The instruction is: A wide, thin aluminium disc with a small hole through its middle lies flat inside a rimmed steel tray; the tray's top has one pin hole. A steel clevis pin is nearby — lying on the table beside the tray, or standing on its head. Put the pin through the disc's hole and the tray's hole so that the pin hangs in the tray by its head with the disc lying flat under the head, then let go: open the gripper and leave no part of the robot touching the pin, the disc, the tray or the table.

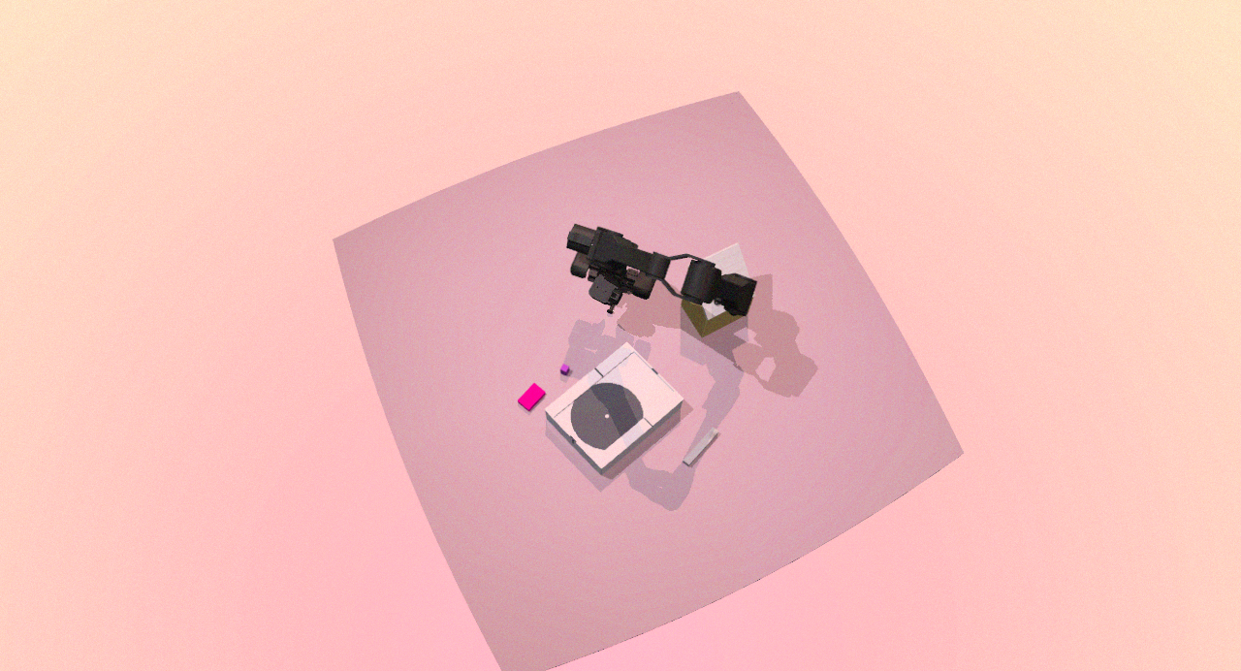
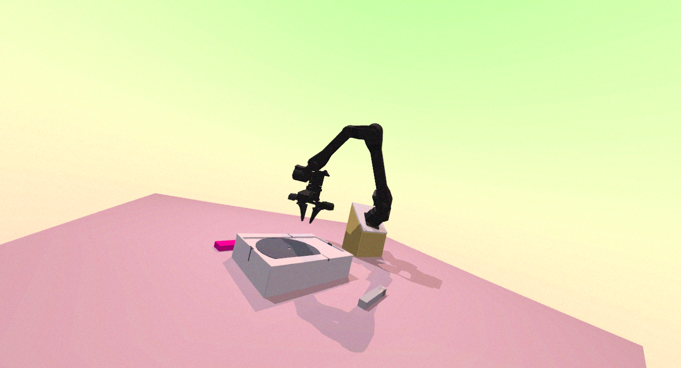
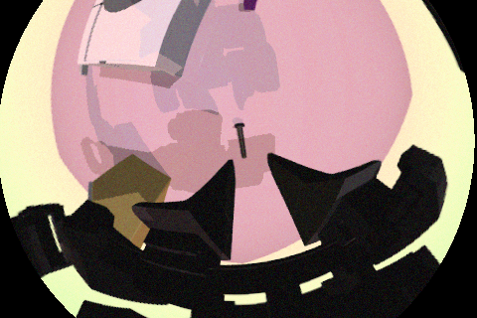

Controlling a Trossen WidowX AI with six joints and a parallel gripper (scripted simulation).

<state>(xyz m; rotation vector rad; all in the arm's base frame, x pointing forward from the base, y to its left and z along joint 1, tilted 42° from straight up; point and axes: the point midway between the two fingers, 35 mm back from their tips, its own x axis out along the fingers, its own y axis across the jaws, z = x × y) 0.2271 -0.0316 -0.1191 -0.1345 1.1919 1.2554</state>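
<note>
The clevis pin is 6 cm below my gripper tip and 1 cm behind it. Also, from my gripper tip: steel tray 26 cm to the left, 8 cm ahead, 3 cm below; then purple cube 16 cm ahead, 13 cm to the left, 6 cm below; then grey disc 28 cm to the left, 11 cm ahead, 1 cm below.
</note>
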